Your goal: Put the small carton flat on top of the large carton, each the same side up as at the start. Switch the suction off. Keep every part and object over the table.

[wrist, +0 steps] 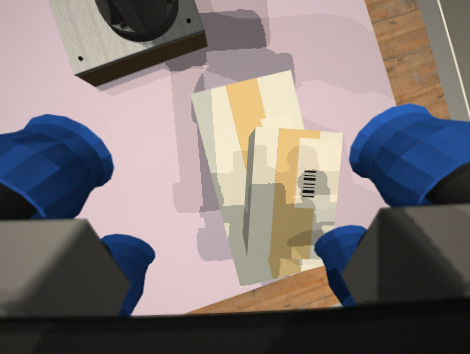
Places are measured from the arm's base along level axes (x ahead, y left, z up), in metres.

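Where they show: hand, its tool point: (233,209); arm's base, origin of its link: (140,4).
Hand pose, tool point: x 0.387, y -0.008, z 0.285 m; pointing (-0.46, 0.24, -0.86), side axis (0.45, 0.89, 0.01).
Each offset is from my tool point to the centre of the thing. Level surfaces: height alone.
The large carton @(dx +0.027, dy +0.045, dz -0.262 m) (217,165), cream with an orange tape stripe, lies flat on the pink table top in the middle of the wrist view. The small carton @(dx +0.045, dy +0.059, dz -0.148 m) (286,192), with a similar stripe and a barcode label facing up, lies on it, turned at an angle to it. Its upper right part reaches past the large carton's right edge in this view. Its lower end is in shadow and hard to make out. My gripper (235,200) shows as four blue suction cups above the cartons, with no carton on them. Its suction is open.
A metal-topped block (90,37) with a black round part stands on the pink table top @(dz -0.339 m) (135,200) at the upper left. The table's edge runs down the right and across the bottom, with wooden floor (407,60) beyond. A grey surface (445,40) shows at the upper right.
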